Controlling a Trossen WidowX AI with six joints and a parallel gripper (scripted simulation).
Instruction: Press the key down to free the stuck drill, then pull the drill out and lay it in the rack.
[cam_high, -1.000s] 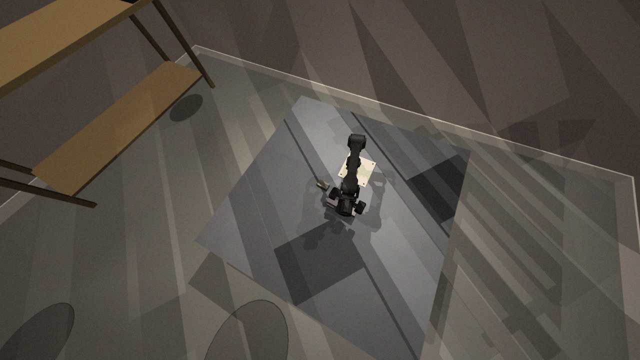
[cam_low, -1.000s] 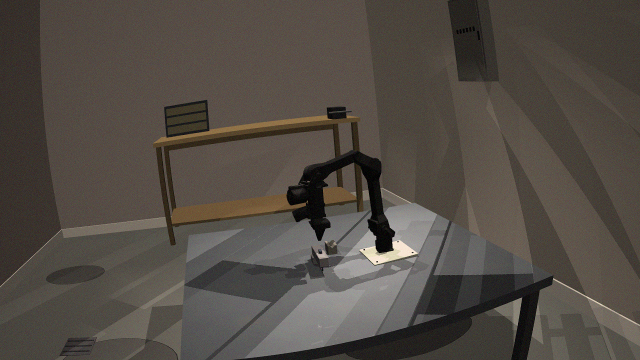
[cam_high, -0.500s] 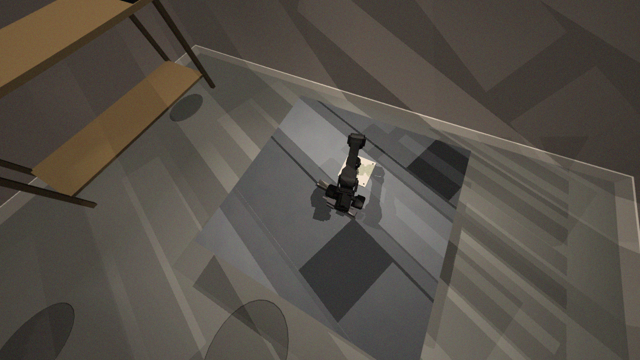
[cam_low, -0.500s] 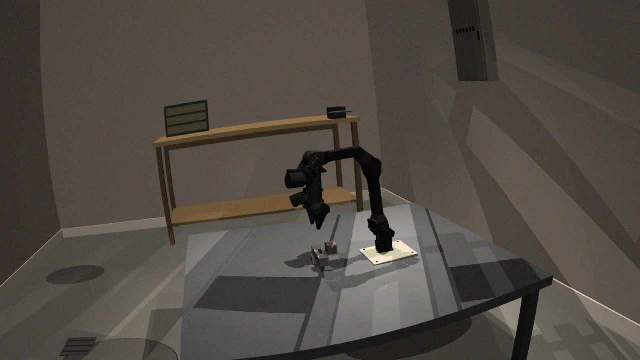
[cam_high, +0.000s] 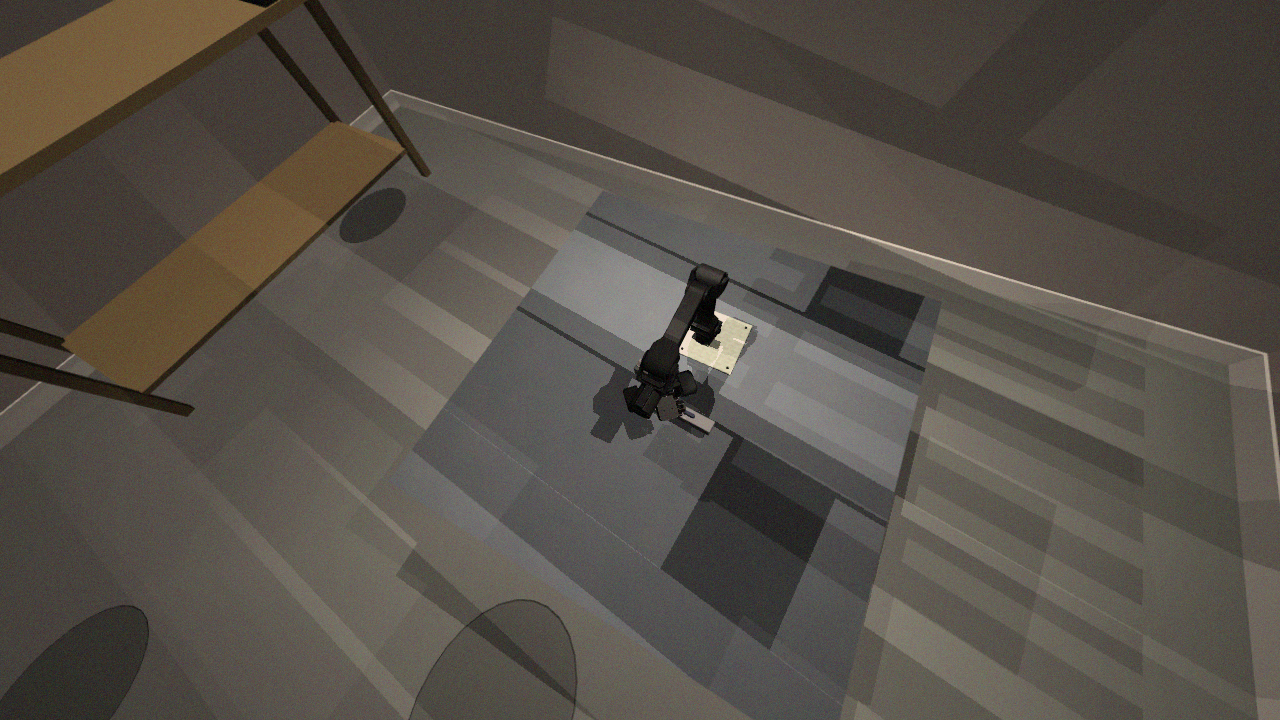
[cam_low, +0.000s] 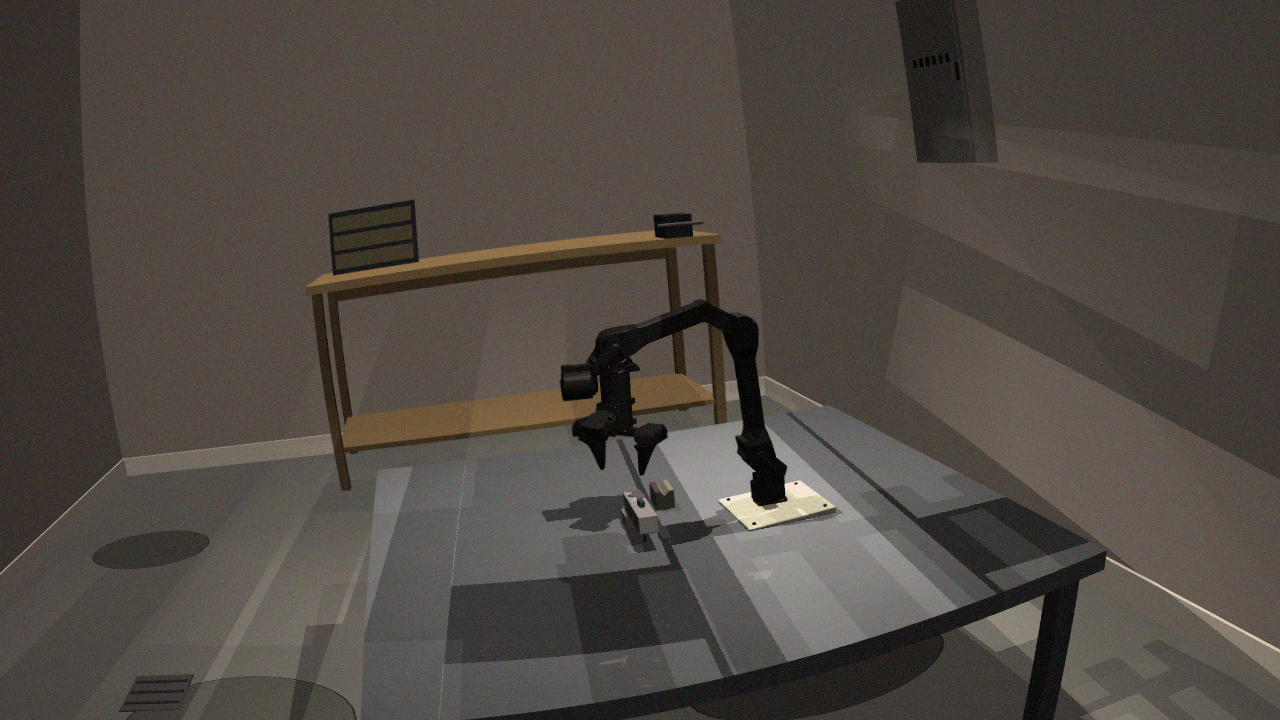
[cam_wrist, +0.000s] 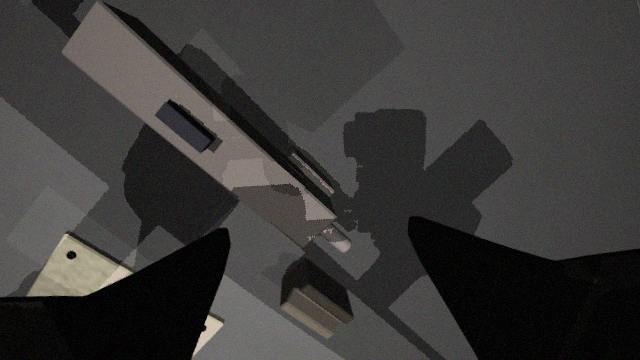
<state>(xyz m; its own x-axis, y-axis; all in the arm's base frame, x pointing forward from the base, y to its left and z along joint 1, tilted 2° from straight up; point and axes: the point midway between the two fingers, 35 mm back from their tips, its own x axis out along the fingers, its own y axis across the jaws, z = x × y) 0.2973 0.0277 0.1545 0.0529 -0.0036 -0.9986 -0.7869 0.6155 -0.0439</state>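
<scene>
My gripper tip is 2 cm past the drill and 7 cm above it. Round my gripper tip: rack: 9 cm behind, 11 cm to the right, 10 cm below; dark key: 3 cm behind, 8 cm to the left, 7 cm below.
</scene>
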